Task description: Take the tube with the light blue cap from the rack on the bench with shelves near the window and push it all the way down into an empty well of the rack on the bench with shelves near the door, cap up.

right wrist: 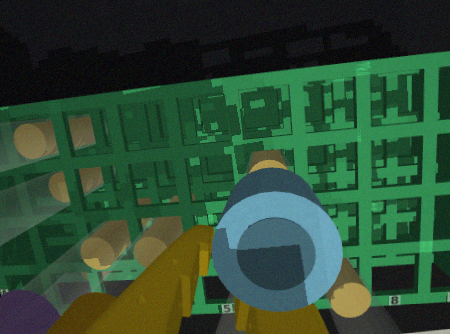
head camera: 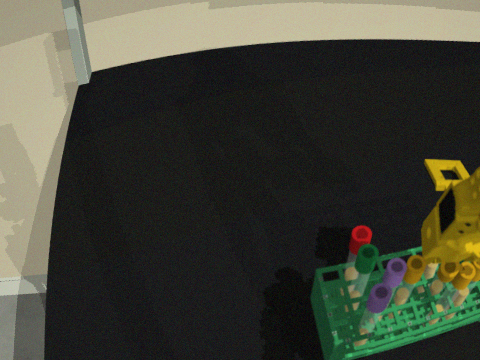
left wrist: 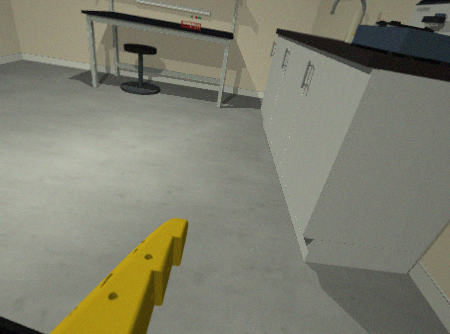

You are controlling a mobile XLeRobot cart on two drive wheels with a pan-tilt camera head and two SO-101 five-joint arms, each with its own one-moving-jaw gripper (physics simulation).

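Places are measured from the left arm's base along level axes (x right, y ahead, z up), in millimetres.
Pixels of known places: left end effector, tool point: point(left wrist: 185, 237); right end effector, tool point: point(right wrist: 211, 244) point(head camera: 428, 259).
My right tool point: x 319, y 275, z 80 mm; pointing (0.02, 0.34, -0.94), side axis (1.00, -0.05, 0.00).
Ahead of a thing's pixels: the offset from my right tool point to its top centre. Level surfaces: height alone.
The tube with the light blue cap @(dx +15, dy +11, dz +27 mm) point(right wrist: 283, 204) stands cap up in the green rack @(dx -4, dy -4, dz -36 mm) point(head camera: 320, 305) point(right wrist: 362, 175). Its cap looms large in the right wrist view, and its lower end shows beyond it. In the head view the cap does not show. My right gripper point(right wrist: 215, 236) is low over the rack; its left jaw tip is at the cap's left edge. The other jaw passes behind the cap, which hides its tip. The jaws look shut, with no tube plainly pressed between them. My left gripper shows one notched jaw in the left wrist view and is fully open.
Tubes with red @(dx -73, dy +17, dz +27 mm) point(head camera: 361, 241), green @(dx -70, dy -4, dz +27 mm) point(head camera: 366, 258), purple @(dx -45, dy -22, dz +27 mm) point(head camera: 395, 272) and orange @(dx -24, dy -19, dz +27 mm) point(head camera: 415, 270) caps stand around the cap's rack. In the left wrist view a red rack point(left wrist: 191, 25) stands on a far bench @(dz -95 mm) point(left wrist: 150, 22), with a stool point(left wrist: 140, 49) before it and a white cabinet point(left wrist: 310, 115) at right.
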